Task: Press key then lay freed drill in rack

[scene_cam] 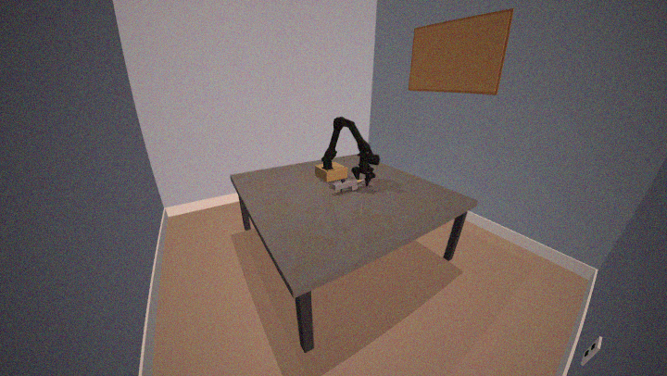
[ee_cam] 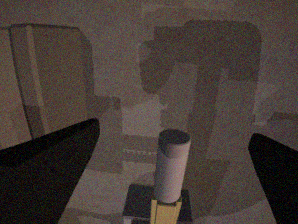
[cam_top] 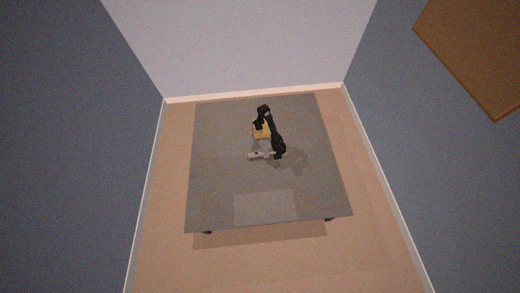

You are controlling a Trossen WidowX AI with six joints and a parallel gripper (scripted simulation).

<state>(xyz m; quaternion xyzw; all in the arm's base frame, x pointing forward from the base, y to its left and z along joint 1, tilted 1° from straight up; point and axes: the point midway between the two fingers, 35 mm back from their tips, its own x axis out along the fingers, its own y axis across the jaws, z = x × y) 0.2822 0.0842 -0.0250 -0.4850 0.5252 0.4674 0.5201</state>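
Right now the drill is 1 cm behind my gripper tip, 5 cm to the right of it and 3 cm above it. From my gripper tip the other things lie so: pale grey sleeve (2 cm behind, 15 cm to the right, 2 cm above); grey rack (8 cm behind, 3 cm to the left); dark key (2 cm behind, 17 cm to the right, 3 cm above).
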